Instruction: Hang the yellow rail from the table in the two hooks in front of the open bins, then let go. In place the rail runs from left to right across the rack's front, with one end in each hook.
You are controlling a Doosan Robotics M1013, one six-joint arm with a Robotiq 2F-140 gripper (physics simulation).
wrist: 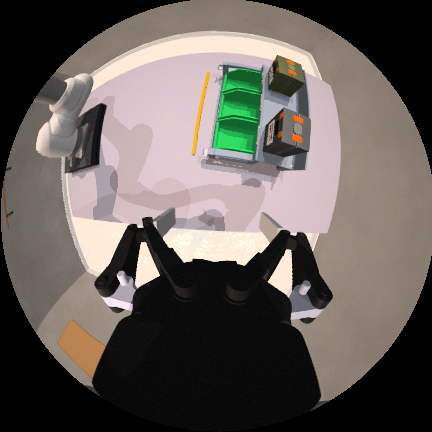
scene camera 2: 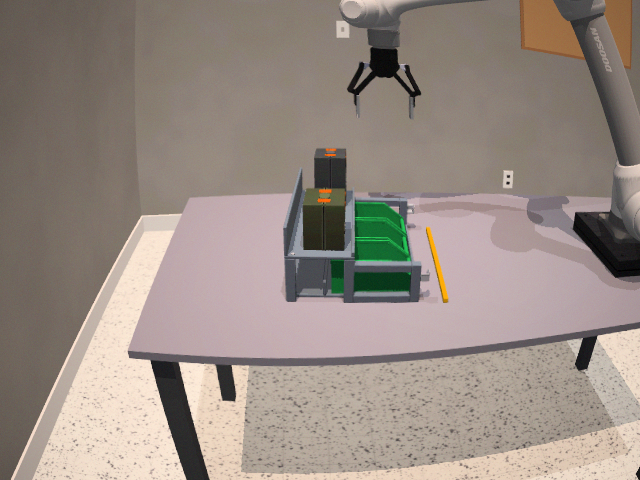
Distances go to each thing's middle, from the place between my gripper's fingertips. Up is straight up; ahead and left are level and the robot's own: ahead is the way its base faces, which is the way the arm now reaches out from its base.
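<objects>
The dark grey case (scene camera 2: 329, 163) is 0.13 m ahead of my hand, 0.2 m to the left of it and 0.11 m below it. There is also the olive case (scene camera 2: 323, 208), and counting from my hand again, I find it 0.44 m to the left, 0.13 m ahead and 0.12 m below.
</objects>
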